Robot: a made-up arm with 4 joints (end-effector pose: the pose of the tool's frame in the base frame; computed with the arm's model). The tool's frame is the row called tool.
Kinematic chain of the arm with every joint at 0, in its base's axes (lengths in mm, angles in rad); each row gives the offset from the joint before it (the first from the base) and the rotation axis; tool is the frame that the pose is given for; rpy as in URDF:
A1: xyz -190 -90 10 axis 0.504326 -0.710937 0.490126
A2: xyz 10 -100 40 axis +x
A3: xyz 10 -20 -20 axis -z
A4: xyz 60 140 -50 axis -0.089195 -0.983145 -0.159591
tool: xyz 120 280 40 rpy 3.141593 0 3.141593
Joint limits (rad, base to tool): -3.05..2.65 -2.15..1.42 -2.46..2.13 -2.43..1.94
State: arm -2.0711 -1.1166 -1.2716 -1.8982
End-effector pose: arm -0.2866 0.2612 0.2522 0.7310 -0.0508 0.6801 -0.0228
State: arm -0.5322 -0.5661 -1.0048 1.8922
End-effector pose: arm -0.4424 0.1308 0.0255 0.4849 -0.3305 0.8087 0.0407
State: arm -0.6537 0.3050 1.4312 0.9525
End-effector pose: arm 0.1658 -0.4374 -0.0327 0.1236 0.6607 0.5347 -0.5121
Working (the frame after each row of the table, in the pose's form):
after A1: -0.1900 -0.0900 0.0100 0.9471 -0.1619 0.2283 -0.1574
after A2: -0.1846 -0.1741 0.0778 0.9607 -0.0162 0.2017 -0.1902
after A3: -0.1912 -0.1955 0.0578 0.6002 -0.1445 0.1416 -0.7738
after A4: -0.1008 -0.2849 -0.0399 0.5347 -0.5121 -0.1236 -0.6607

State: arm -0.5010 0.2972 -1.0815 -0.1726
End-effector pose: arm -0.3550 0.2242 0.1127 0.2022 0.3958 -0.8927 -0.0738
Working (the frame after each row of the table, in the pose's form):
after A1: -0.1900 -0.0900 0.0100 0.9688 -0.1250 0.1762 -0.1215
after A2: -0.1852 -0.1787 0.0717 0.9766 0.0198 0.1563 -0.1462
after A3: -0.1879 -0.1990 0.0497 0.9126 0.0974 0.1238 0.3774
after A4: -0.2549 -0.0545 0.0310 0.8927 0.0738 0.2022 0.3958

